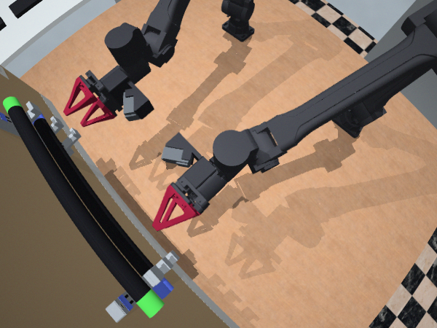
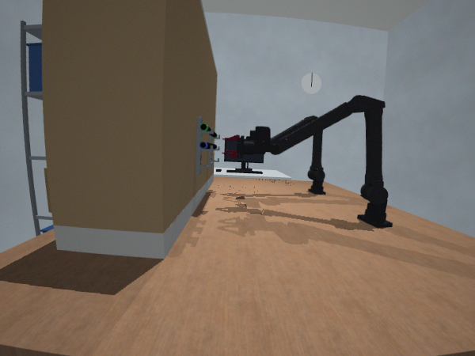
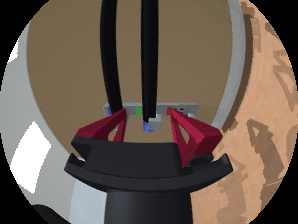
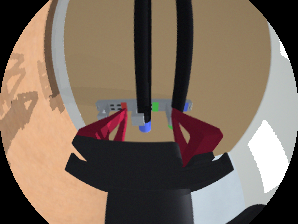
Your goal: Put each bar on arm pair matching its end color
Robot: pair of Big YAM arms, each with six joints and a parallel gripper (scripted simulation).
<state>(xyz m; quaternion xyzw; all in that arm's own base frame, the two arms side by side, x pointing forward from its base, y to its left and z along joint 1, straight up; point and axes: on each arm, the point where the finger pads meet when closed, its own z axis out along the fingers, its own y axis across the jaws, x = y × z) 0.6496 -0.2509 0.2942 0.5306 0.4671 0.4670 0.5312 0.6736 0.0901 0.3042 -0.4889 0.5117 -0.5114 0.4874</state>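
Now: right hand 150 mm to the right of the blue-ended bar, 80 mm short of it and 10 mm above it. From my right hand the other things lie so: brown wall: 270 mm ahead, 170 mm to the left, 150 mm above; green-ended bar: 150 mm to the left, 80 mm ahead, 60 mm above.
The blue-ended bar lies 15 cm to the right of my left hand and 8 cm ahead of it. From my left hand the other things lie so: brown wall: 27 cm ahead, 16 cm above, 13 cm to the right; green-ended bar: 15 cm to the right, 8 cm ahead, 7 cm above.
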